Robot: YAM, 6 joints.
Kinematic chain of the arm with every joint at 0, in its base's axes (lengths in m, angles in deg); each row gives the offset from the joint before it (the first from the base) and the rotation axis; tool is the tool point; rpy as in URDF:
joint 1: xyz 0 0 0.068 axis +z
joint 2: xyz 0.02 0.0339 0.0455 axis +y
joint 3: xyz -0.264 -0.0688 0 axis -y
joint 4: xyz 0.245 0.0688 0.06 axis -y
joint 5: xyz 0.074 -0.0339 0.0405 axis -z
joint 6: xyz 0.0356 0 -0.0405 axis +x
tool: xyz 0 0 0 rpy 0 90 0
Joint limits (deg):
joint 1: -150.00..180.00
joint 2: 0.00..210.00
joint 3: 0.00..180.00
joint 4: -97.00..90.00
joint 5: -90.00..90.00
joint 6: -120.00..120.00
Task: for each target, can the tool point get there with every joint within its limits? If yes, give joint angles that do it. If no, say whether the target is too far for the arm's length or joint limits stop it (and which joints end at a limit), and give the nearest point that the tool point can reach.
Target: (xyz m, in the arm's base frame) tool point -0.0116 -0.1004 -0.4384
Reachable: no: joint limits stop it (at a limit: joint 2) | nearest point -0.0148 -0.1278 -0.3599 | short by 0.083 m
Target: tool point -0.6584 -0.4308 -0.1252
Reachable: no: too far | nearest point -0.5168 -0.3381 -0.0725 | short by 0.177 m
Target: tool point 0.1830 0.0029 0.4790
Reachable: yes | joints 0.84 58.80 85.24 -38.63 -0.42 10.48
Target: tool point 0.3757 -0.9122 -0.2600
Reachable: no: too far | nearest point 0.2299 -0.5583 -0.1121 | short by 0.410 m
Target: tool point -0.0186 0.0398 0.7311
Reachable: yes | joints 90.81 85.49 156.35 9.71 -30.41 69.29
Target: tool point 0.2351 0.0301 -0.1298
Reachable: yes | joints 9.94 161.67 36.66 67.28 17.90 -45.98
